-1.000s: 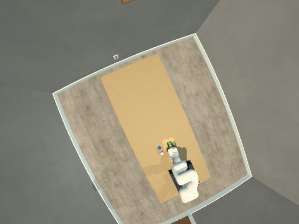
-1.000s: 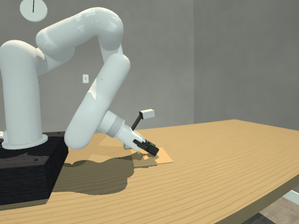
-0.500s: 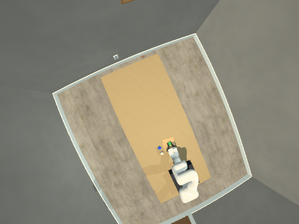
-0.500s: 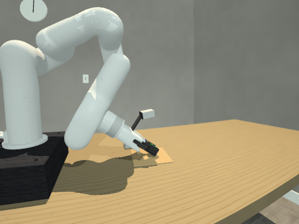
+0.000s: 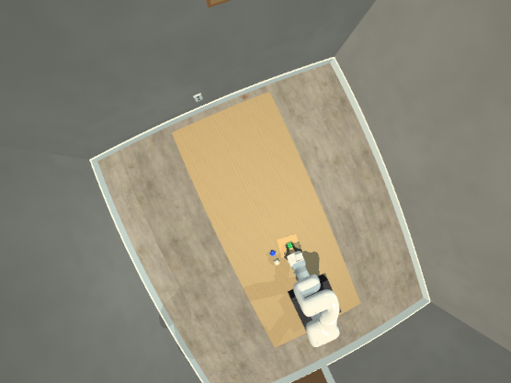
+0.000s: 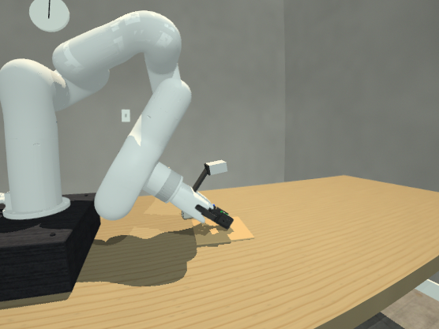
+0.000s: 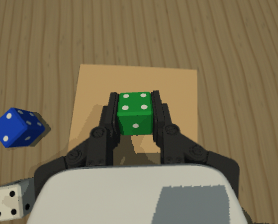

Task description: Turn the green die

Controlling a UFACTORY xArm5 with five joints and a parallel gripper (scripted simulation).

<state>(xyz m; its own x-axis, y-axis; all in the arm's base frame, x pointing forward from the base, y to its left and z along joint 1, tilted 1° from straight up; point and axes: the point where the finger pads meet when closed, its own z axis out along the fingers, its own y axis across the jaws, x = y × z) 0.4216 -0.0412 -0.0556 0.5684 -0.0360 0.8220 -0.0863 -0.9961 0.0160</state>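
My gripper is now 10 mm above the green die. Round my hand: blue die (130 mm to the left, 20 mm below, 10 mm ahead); tan mat (30 mm below); white die (130 mm to the left, 60 mm behind, 20 mm below).
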